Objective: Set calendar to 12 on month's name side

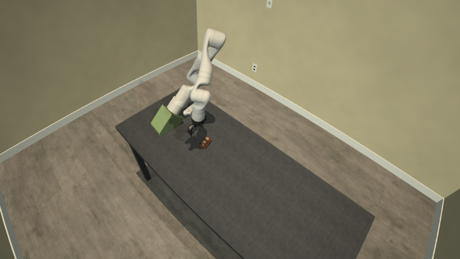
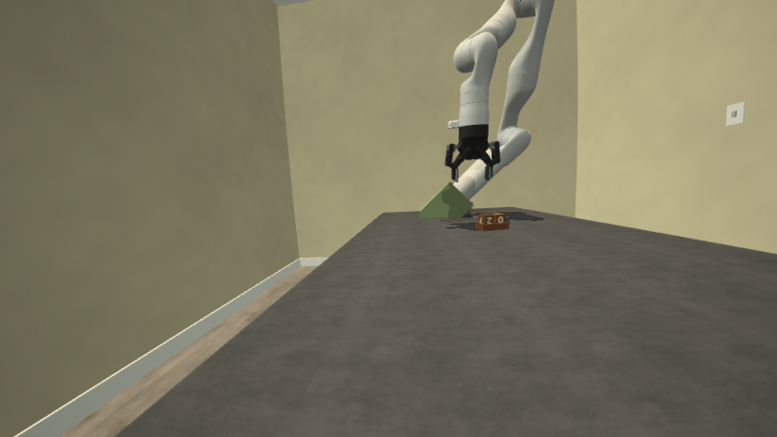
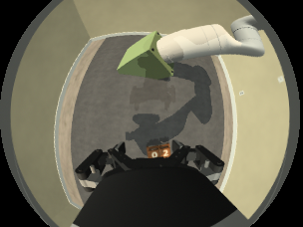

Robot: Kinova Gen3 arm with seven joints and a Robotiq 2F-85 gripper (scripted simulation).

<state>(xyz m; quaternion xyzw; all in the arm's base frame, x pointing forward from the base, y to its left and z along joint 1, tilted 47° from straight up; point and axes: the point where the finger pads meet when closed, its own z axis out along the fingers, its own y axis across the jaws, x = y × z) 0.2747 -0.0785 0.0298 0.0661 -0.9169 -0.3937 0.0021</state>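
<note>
My hand is 13 cm above the brown calendar tray, 4 cm to the right of it and 4 cm short of it.
</note>
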